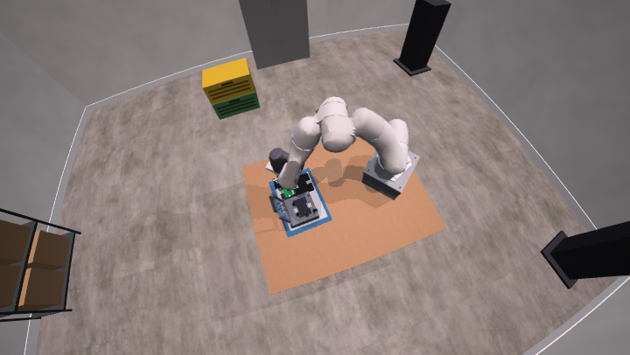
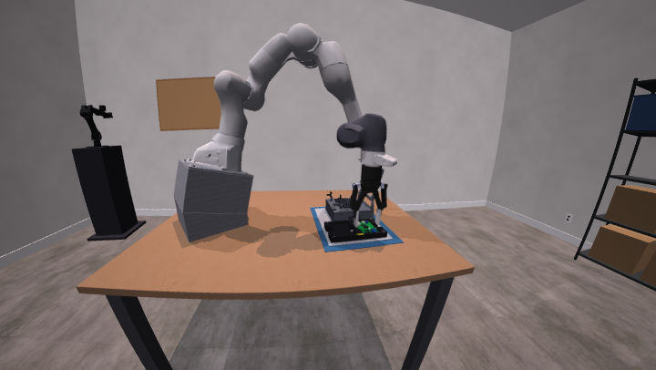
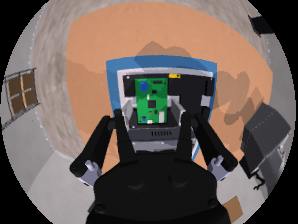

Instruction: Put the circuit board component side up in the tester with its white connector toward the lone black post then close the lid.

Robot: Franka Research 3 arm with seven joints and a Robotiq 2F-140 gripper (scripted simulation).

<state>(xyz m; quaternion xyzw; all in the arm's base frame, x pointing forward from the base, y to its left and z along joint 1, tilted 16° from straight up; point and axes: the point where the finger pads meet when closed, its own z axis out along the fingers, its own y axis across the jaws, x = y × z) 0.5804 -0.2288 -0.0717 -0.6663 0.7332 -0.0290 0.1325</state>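
Right now the green circuit board is 40 mm below my hand. The rest, counted from my hand: tester lid (100 mm ahead, 160 mm to the left, 130 mm above).
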